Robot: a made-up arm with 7 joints.
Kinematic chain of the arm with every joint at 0, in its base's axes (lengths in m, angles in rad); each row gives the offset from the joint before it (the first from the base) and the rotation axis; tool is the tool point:
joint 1: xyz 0 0 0.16 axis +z
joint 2: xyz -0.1 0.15 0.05 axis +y
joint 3: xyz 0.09 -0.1 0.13 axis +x
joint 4: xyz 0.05 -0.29 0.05 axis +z
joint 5: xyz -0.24 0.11 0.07 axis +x
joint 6: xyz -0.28 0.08 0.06 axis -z
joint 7: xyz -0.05 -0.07 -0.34 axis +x
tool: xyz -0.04 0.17 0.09
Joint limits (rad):
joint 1: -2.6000..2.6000
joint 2: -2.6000..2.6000
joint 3: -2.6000..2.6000
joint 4: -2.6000..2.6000
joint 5: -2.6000..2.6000
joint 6: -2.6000..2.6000
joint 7: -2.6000..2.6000
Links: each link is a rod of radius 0.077 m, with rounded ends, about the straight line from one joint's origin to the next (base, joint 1, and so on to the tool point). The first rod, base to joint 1, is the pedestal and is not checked.
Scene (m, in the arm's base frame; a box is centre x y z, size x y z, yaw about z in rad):
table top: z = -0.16
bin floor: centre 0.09 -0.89 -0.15 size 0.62 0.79 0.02 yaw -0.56
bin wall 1: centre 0.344 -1.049 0 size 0.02 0.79 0.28 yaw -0.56
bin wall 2: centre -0.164 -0.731 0 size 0.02 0.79 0.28 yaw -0.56
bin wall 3: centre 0.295 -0.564 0 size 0.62 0.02 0.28 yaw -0.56
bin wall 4: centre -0.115 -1.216 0 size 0.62 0.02 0.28 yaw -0.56
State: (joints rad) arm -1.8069 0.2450 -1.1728 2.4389 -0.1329 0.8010 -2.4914
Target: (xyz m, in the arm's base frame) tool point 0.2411 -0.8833 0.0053
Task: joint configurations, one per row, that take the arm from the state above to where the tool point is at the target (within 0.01 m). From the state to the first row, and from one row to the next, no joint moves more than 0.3 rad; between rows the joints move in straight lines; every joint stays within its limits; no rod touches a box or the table.
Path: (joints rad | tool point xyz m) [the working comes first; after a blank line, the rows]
Joints at the target: -1.0342 0.8240 -1.4154 2.6000 -0.6578 0.5452 -2.6000
Straight joint move there: clear.

1: -1.5493 0.4380 -1.2537 2.4926 -0.3079 0.7157 -2.5276 | -0.4517 -0.8353 0.5475
2: -1.2917 0.6310 -1.3346 2.5463 -0.4828 0.6304 -2.5638 | -0.0981 -0.9620 0.2791
3: -1.0342 0.8240 -1.4154 2.6000 -0.6578 0.5452 -2.6000 | 0.2410 -0.8833 0.0053

